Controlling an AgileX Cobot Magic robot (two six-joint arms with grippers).
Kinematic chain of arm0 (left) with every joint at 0, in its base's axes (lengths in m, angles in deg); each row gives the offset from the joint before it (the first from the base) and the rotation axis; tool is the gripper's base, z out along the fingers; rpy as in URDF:
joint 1: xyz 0 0 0.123 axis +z
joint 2: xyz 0 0 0 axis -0.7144 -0.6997 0
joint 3: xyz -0.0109 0.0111 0.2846 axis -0.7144 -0.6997 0
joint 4: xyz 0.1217 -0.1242 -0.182 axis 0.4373 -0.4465 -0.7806
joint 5: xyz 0 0 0 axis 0.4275 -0.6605 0.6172
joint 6: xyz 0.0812 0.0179 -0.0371 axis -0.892 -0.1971 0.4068
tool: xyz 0 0 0 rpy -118.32 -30.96 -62.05
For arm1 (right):
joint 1: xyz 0 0 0.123 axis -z
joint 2: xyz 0 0 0 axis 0.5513 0.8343 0
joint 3: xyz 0.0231 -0.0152 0.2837 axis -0.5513 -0.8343 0
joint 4: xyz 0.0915 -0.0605 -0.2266 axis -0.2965 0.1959 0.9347
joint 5: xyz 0 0 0 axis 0.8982 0.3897 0.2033
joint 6: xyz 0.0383 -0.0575 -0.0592 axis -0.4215 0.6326 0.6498
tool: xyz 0 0 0 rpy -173.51 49.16 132.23
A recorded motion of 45 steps. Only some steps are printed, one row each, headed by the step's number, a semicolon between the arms.
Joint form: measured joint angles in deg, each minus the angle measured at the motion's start. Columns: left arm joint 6, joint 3, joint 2, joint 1, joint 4, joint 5; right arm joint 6, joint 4, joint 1, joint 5, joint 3, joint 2.
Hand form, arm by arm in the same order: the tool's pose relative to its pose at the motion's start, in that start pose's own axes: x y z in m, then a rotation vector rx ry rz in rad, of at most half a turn. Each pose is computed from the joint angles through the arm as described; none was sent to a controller.
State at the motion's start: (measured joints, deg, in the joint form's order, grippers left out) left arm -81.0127 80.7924 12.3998 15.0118 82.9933 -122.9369; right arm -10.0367 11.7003 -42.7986 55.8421 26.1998 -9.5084
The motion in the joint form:
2: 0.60 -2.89 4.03 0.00 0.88 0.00; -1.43 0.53 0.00 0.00 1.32 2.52
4: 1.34 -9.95 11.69 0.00 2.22 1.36; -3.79 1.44 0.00 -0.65 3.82 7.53
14: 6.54 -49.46 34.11 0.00 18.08 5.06; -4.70 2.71 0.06 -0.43 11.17 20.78
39: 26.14 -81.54 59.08 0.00 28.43 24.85; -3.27 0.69 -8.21 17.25 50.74 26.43
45: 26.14 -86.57 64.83 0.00 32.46 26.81; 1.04 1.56 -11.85 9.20 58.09 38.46
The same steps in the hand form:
2: 0.0117 0.0020 -0.0186 -0.0144 -0.0201 -0.0063; -0.0043 -0.0010 0.0087 0.0076 0.0210 0.0200
4: 0.0382 0.0048 -0.0444 -0.0357 -0.0550 -0.0120; -0.0123 -0.0037 0.0272 0.0248 0.0531 0.0535
14: 0.1855 0.0267 -0.0209 -0.2845 0.1567 0.0486; -0.0274 -0.0110 0.0802 0.0535 0.1578 0.0657
39: 0.3023 0.0307 0.0075 -0.3369 -0.1284 -0.1050; -0.1675 0.0957 0.0245 -0.1951 -0.0722 -0.1545
45: 0.3223 0.0333 0.0113 -0.3716 -0.1835 -0.0519; -0.1778 0.1193 0.0944 -0.1913 -0.1249 -0.2637

